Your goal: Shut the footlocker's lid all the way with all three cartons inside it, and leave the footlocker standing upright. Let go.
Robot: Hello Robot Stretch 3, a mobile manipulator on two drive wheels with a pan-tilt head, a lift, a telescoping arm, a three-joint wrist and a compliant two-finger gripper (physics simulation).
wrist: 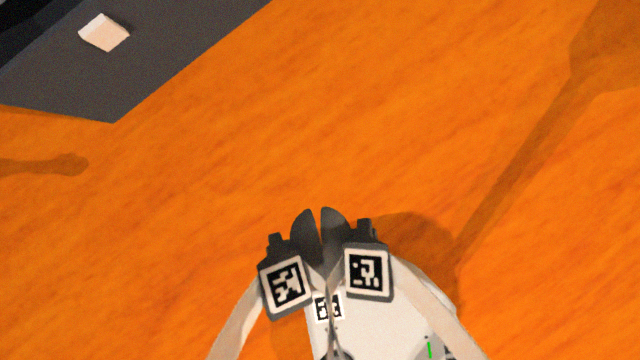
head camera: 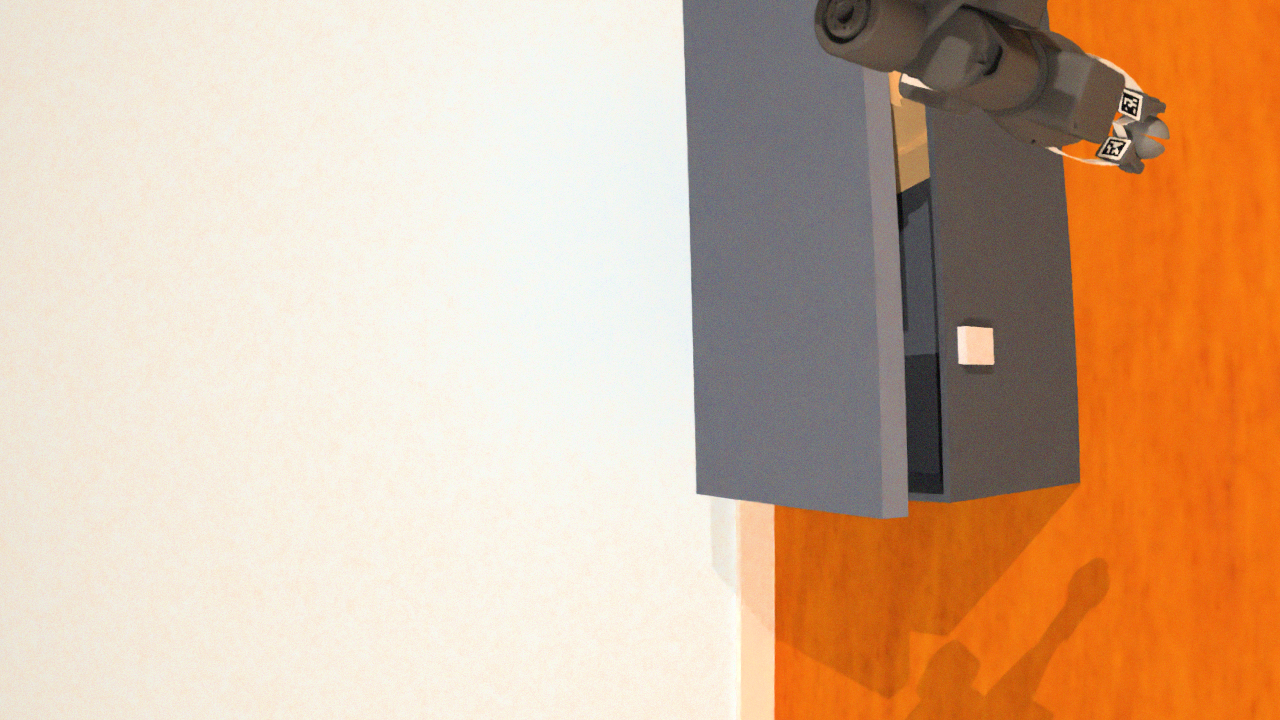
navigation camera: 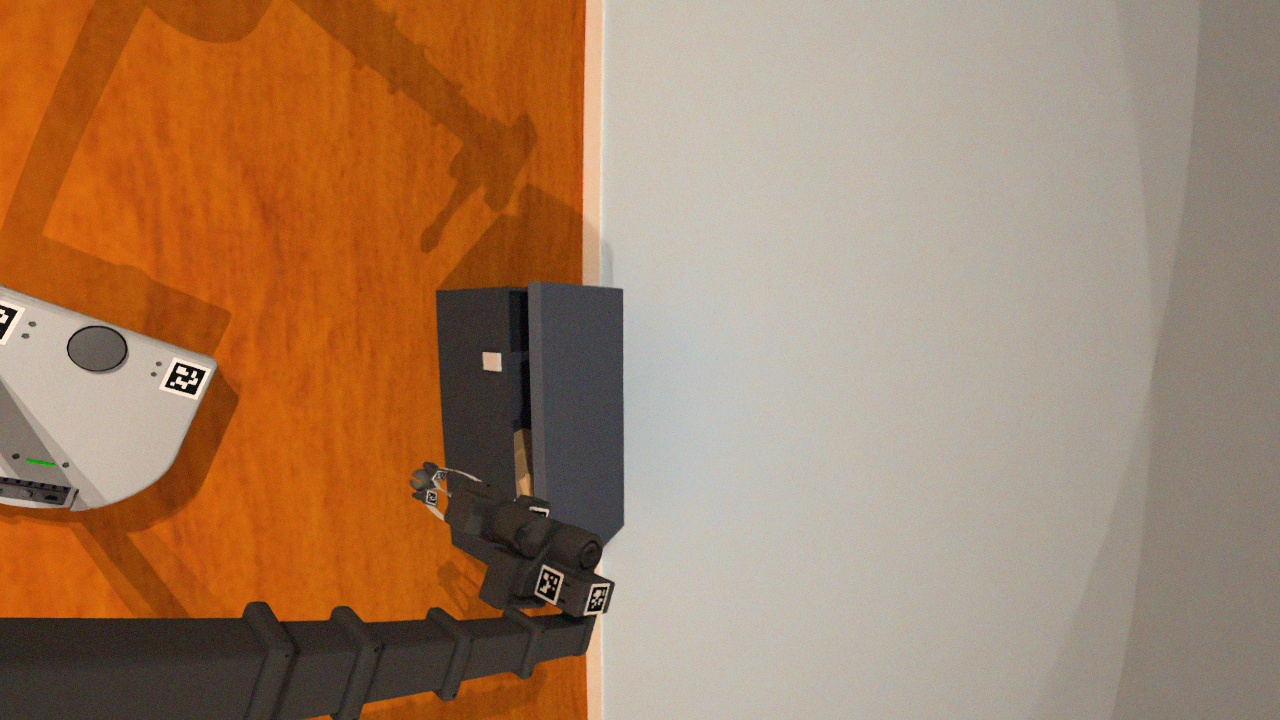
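The dark grey footlocker [head camera: 1011, 268] [navigation camera: 474, 358] [wrist: 165, 35] stands upright against the wall. Its lid [head camera: 787, 268] [navigation camera: 580, 385] is partly open, with a narrow gap along the front. Tan carton surfaces [head camera: 913, 161] [navigation camera: 523, 456] show inside through the gap; the rest of the inside is dark, and I cannot tell how many cartons it holds. My gripper [head camera: 1154, 138] [navigation camera: 420, 481] [wrist: 320, 234] is shut and empty, its fingertips nearly together. It points away from the wall, over the floor in front of the footlocker, while the wrist hangs above the footlocker and hides part of it.
A pale square block [head camera: 975, 345] [navigation camera: 491, 361] [wrist: 104, 33] sits on the footlocker's front. The wall [head camera: 358, 358] [navigation camera: 895, 358] and baseboard [head camera: 756, 608] [navigation camera: 592, 134] are behind it. My arm [navigation camera: 393, 658] reaches past its end toward the wall. My base [navigation camera: 116, 420] is on the orange wood floor.
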